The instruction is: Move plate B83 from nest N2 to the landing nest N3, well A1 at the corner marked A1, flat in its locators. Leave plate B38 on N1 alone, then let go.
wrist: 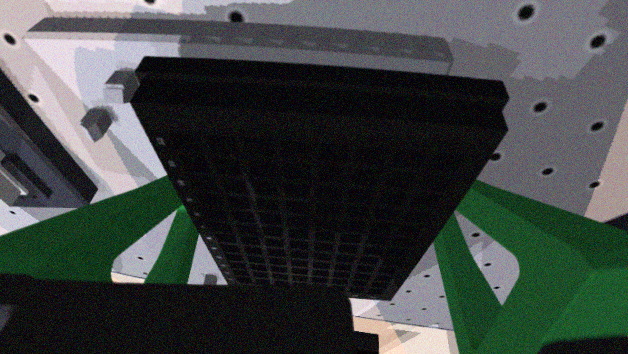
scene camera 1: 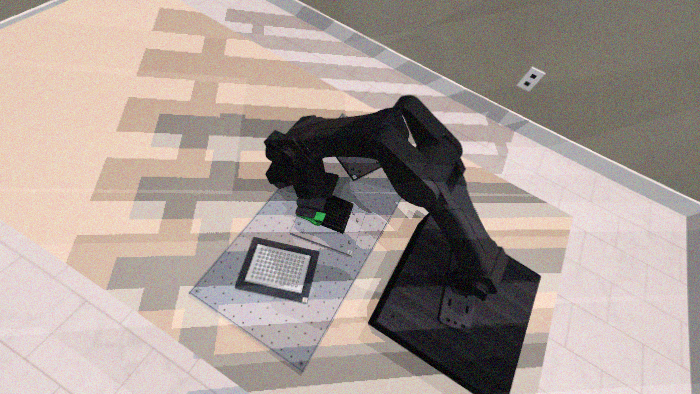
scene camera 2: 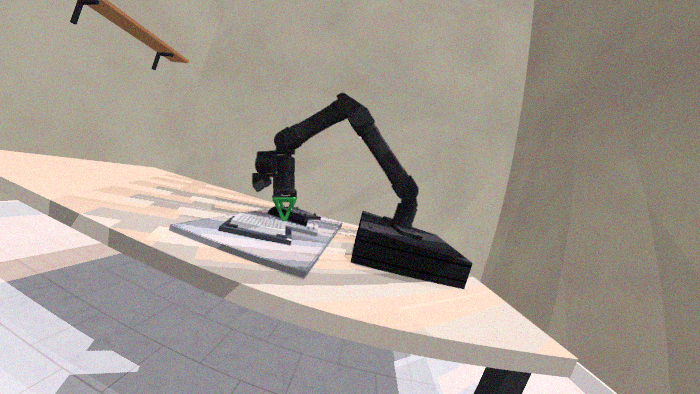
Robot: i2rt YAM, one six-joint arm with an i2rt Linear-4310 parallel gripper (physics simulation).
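Note:
Plate B83 (scene camera 1: pixel 341 216) (wrist: pixel 310 165) is black. It is at the pale nest N2 (scene camera 1: pixel 320 243) (wrist: pixel 250 42); whether its base rests in the locators is hard to tell. My gripper (scene camera 1: pixel 319 218) (scene camera 2: pixel 284 218) (wrist: pixel 314 177) points down with its green fingers against both long sides of B83, shut on it. Plate B38 (scene camera 1: pixel 277 267) (scene camera 2: pixel 257 223) is white and lies in the dark nest N1 (scene camera 1: pixel 314 272) (scene camera 2: pixel 254 238), whose edge also shows at the left of the wrist view. The dark landing nest N3 (scene camera 1: pixel 358 170) is behind, partly hidden by the arm, with a white mark at its near corner.
The nests stand on a perforated board (scene camera 1: pixel 302 345) (scene camera 2: pixel 305 267). The arm's black base block (scene camera 1: pixel 500 345) (scene camera 2: pixel 410 255) stands to the right of the board. A wooden wall shelf (scene camera 2: pixel 135 31) is at the upper left of the second scene view.

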